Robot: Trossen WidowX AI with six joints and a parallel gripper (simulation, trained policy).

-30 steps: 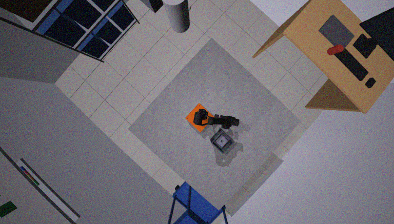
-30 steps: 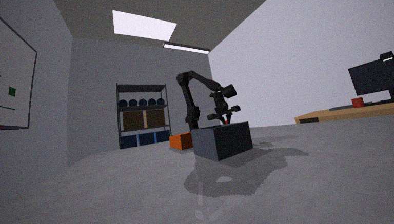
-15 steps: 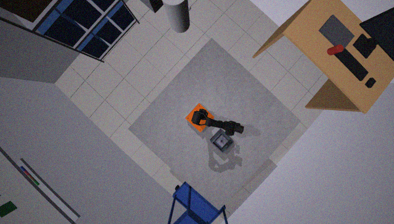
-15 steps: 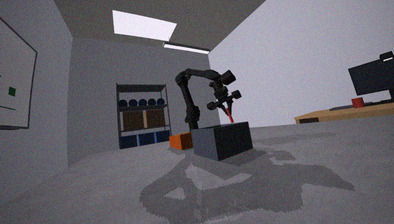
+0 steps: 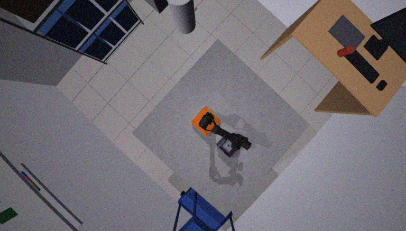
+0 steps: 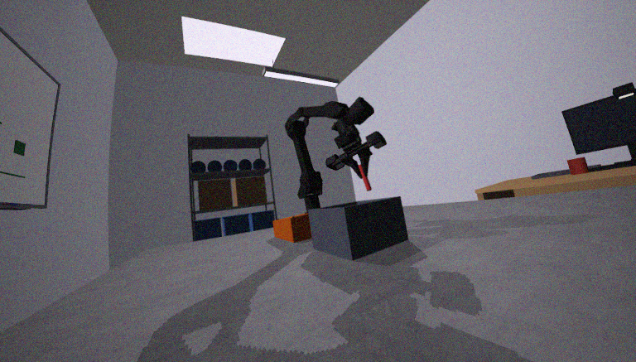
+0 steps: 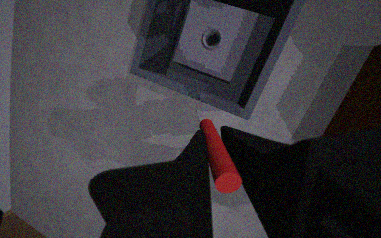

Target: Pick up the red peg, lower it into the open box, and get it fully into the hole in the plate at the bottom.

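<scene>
Now: gripper tip 1 cm to the right of the red peg and 1 cm past it. From my gripper tip the other things lie so: dark grey box 14 cm below, 8 cm to the right, 6 cm ahead.
</scene>
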